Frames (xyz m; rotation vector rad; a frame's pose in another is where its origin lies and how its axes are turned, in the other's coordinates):
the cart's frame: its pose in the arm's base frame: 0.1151 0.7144 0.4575 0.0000 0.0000 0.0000
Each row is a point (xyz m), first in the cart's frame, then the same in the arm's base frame.
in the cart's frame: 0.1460 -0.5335 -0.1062
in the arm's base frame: 0.2611 0.1809 0.3513
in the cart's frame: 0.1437 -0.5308 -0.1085
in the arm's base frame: 0.2588 0.1836 0.3490
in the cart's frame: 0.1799 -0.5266 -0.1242
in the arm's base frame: 0.2950 0.1878 0.3333
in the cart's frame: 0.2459 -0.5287 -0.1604
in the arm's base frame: 0.3610 0.1857 0.2971
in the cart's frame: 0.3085 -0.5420 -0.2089
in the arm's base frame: 0.4236 0.1724 0.2486
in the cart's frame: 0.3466 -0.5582 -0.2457
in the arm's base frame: 0.4617 0.1562 0.2118
